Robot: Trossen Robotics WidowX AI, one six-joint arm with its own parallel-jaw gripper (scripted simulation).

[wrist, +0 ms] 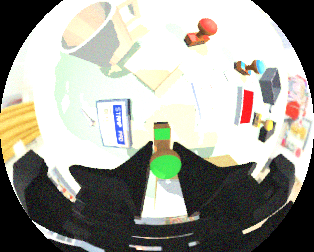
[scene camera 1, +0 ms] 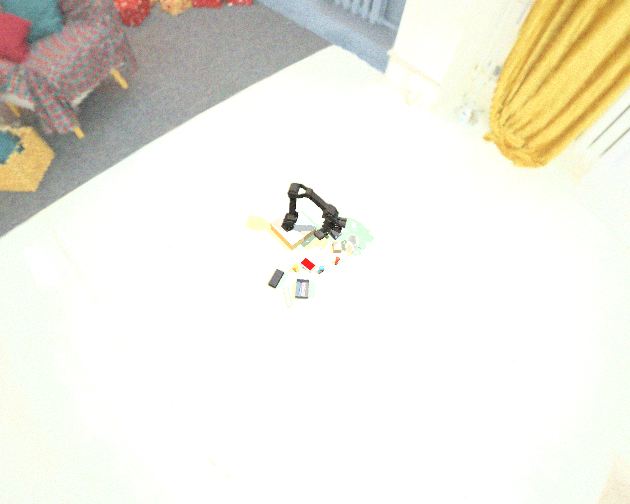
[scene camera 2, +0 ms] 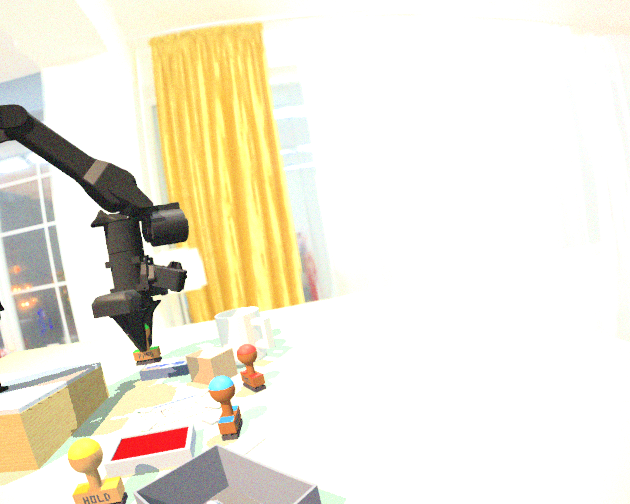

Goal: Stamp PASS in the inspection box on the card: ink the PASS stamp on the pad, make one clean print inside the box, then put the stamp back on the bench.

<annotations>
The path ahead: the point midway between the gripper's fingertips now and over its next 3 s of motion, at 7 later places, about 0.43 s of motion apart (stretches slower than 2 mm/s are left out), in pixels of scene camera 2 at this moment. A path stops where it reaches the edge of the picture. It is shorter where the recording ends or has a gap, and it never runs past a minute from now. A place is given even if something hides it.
My gripper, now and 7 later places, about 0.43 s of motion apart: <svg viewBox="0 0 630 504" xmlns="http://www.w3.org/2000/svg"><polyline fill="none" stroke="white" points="146,349 145,345 143,342 142,338 148,341 153,348 149,359 133,375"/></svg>
</annotations>
